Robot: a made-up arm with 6 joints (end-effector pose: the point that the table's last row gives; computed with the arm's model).
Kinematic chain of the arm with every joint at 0, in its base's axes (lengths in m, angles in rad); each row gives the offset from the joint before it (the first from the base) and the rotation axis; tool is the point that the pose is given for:
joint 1: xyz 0 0 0.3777 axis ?
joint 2: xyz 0 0 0 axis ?
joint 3: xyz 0 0 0.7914 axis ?
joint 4: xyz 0 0 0 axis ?
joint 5: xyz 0.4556 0 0 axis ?
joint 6: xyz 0 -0.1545 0 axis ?
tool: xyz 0 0 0
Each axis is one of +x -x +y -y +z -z.
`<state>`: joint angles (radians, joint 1 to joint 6).
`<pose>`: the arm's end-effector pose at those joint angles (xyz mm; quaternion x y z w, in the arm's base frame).
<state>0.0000 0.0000 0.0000 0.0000 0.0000 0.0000</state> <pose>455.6 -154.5 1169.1 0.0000 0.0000 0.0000 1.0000</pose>
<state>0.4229 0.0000 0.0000 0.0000 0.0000 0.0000</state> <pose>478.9 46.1 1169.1 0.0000 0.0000 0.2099 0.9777</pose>
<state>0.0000 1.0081 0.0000 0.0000 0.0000 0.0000</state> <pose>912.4 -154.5 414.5 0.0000 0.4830 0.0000 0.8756</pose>
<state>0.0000 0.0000 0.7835 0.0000 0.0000 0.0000</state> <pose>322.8 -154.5 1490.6 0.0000 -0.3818 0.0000 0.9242</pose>
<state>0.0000 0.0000 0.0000 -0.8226 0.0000 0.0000</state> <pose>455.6 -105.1 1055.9 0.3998 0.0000 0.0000 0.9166</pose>
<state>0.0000 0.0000 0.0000 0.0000 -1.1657 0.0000</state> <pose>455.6 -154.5 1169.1 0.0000 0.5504 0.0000 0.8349</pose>
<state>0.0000 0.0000 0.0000 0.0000 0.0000 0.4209</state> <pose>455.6 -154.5 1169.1 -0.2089 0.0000 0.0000 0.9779</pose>
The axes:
joint 1: +z
joint 2: +y
joint 3: -y
joint 4: -x
joint 5: -y
joint 6: -x

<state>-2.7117 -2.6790 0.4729 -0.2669 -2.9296 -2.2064</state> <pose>673.4 472.7 -294.5 0.1381 -0.8087 -0.5270 0.2217</pose>
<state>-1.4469 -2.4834 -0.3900 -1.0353 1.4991 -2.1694</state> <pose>-151.9 582.0 212.7 -0.1402 -0.2332 0.9490 0.1590</pose>
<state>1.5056 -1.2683 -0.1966 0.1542 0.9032 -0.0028</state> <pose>116.0 -567.0 1024.8 0.5135 -0.6592 0.3717 0.4045</pose>
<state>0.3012 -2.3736 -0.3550 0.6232 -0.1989 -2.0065</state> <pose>-753.8 -365.5 180.1 0.5098 -0.5652 0.5450 0.3516</pose>
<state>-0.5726 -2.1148 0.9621 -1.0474 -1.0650 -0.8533</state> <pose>-985.8 543.6 131.1 -0.1622 -0.4571 0.5264 0.6983</pose>
